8 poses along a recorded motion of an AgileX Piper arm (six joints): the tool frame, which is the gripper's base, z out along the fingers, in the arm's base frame.
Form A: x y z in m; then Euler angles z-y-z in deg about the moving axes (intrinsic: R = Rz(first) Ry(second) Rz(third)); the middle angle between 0 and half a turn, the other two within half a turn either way.
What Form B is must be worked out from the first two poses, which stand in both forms.
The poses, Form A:
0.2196 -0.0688 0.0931 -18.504 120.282 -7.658
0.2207 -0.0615 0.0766 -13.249 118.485 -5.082
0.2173 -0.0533 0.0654 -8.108 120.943 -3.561
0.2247 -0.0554 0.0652 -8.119 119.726 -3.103
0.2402 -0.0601 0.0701 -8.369 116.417 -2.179
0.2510 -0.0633 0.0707 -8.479 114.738 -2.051
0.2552 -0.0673 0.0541 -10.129 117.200 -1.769
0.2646 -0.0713 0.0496 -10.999 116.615 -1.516
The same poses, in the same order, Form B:
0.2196 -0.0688 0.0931 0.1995 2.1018 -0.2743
0.2207 -0.0615 0.0766 0.1477 2.0686 -0.1966
0.2173 -0.0533 0.0654 0.0838 2.1116 -0.1217
0.2247 -0.0554 0.0652 0.0915 2.0898 -0.1187
0.2402 -0.0601 0.0701 0.1098 2.0308 -0.1159
0.2510 -0.0633 0.0707 0.1124 2.0013 -0.1178
0.2552 -0.0673 0.0541 0.1493 2.0426 -0.1296
0.2646 -0.0713 0.0496 0.1685 2.0311 -0.1372

